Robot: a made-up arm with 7 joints.
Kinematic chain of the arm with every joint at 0, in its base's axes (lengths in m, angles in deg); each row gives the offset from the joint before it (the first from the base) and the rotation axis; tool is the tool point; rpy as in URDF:
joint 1: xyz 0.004 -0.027 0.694 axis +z
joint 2: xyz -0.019 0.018 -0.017 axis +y
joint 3: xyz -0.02 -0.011 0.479 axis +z
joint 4: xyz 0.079 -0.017 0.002 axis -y
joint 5: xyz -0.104 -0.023 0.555 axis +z
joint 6: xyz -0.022 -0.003 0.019 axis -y
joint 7: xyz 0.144 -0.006 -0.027 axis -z
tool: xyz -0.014 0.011 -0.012 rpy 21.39 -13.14 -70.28
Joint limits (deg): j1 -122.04..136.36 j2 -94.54..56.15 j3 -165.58..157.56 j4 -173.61..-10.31 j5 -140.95..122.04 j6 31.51..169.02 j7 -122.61..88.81
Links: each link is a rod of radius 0.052 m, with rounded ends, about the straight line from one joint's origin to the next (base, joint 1, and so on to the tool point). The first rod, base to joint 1, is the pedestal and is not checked.
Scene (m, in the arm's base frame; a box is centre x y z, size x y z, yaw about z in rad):
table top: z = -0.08
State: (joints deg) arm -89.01 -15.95 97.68 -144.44 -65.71 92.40 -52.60
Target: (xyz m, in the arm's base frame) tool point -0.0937 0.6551 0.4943
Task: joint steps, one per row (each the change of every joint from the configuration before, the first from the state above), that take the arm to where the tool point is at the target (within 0.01 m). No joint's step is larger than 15 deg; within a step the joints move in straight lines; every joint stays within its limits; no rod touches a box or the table.
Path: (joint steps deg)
1: 11.01 -2.79 12.04 2.67 -0.26 2.49 -0.02
2: 11.02 -2.79 12.05 2.67 -0.27 2.48 -0.03
3: 11.01 -2.79 12.04 2.68 -0.26 2.49 -0.02
4: 11.01 -2.79 12.04 2.67 -0.27 2.49 -0.02

